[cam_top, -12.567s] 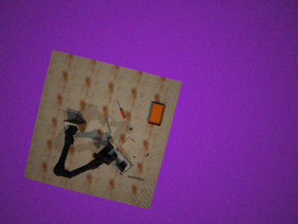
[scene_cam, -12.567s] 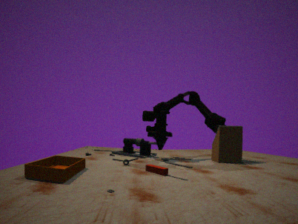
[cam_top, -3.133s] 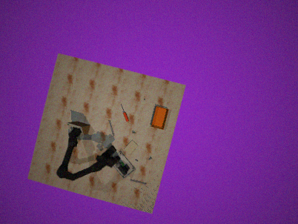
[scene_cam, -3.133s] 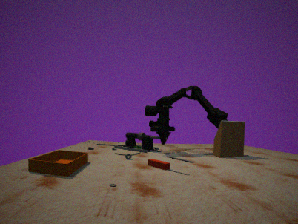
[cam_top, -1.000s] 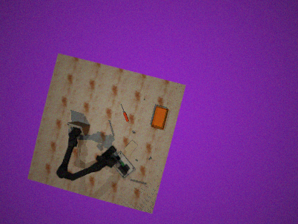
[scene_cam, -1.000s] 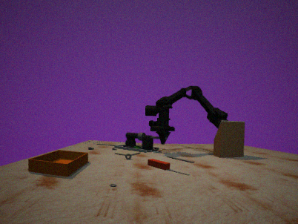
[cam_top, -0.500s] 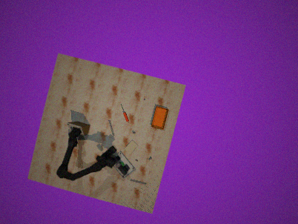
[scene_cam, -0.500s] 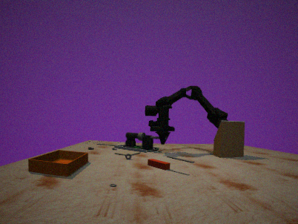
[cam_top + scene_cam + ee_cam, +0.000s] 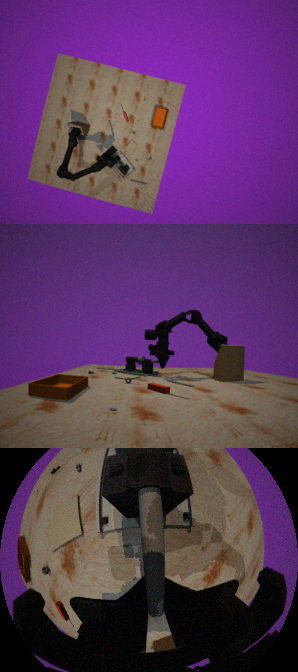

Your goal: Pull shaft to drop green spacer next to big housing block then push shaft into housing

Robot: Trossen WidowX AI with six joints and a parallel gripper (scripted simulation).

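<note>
My gripper tip is now 60 mm short of the shaft, 40 mm to the left of it and 40 mm below it. Also, from my gripper tip: red-handled screwdriver (50 mm ahead, 390 mm to the left, 40 mm below); then green spacer (130 mm ahead, 100 mm to the right, 30 mm below); then orange tray (400 mm ahead, 420 mm to the left, 30 mm below).
</note>
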